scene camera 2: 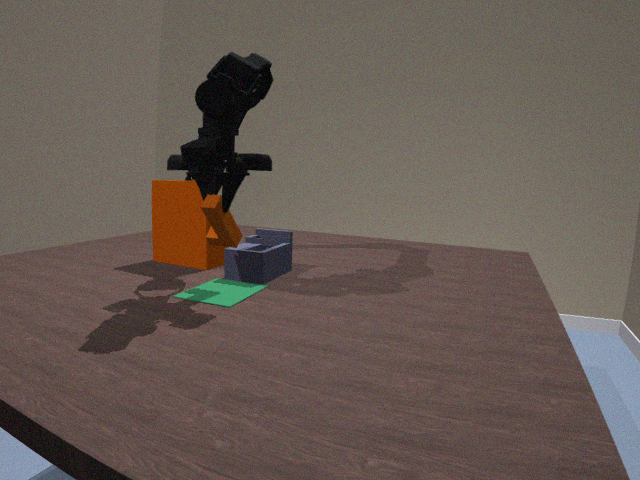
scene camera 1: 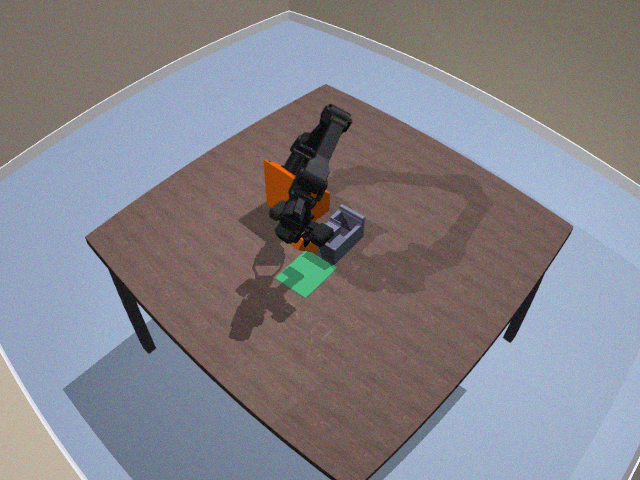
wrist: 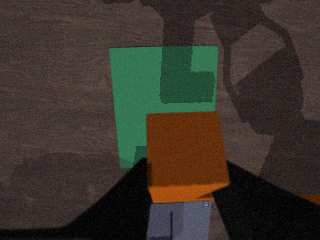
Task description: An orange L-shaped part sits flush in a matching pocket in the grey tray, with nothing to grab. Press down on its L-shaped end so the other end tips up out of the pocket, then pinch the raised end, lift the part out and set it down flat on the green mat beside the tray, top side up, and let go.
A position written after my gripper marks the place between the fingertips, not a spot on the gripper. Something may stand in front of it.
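My gripper point(scene camera 2: 217, 212) is carrying an orange L-shaped part point(scene camera 2: 224, 231).
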